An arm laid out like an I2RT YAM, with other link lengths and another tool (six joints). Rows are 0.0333 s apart.
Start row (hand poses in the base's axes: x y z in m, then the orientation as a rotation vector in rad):
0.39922, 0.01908, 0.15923, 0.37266, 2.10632, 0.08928
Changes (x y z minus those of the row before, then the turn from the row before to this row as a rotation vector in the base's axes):
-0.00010, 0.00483, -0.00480, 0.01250, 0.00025, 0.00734
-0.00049, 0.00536, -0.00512, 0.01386, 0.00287, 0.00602
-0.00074, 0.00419, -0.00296, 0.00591, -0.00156, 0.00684
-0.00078, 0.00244, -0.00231, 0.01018, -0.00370, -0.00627
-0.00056, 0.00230, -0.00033, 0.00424, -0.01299, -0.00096
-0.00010, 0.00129, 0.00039, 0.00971, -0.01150, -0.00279
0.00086, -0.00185, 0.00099, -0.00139, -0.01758, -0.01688
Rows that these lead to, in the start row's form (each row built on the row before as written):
0.39912, 0.02391, 0.15443, 0.37245, 2.10835, 0.10675
0.39863, 0.02927, 0.14931, 0.37475, 2.11263, 0.12447
0.39789, 0.03346, 0.14635, 0.37086, 2.11257, 0.13498
0.39711, 0.03590, 0.14404, 0.38298, 2.10760, 0.14271
0.39655, 0.03820, 0.14371, 0.38463, 2.09460, 0.14875
0.39645, 0.03949, 0.14410, 0.39166, 2.08262, 0.15919
0.39731, 0.03764, 0.14509, 0.40553, 2.06148, 0.15064

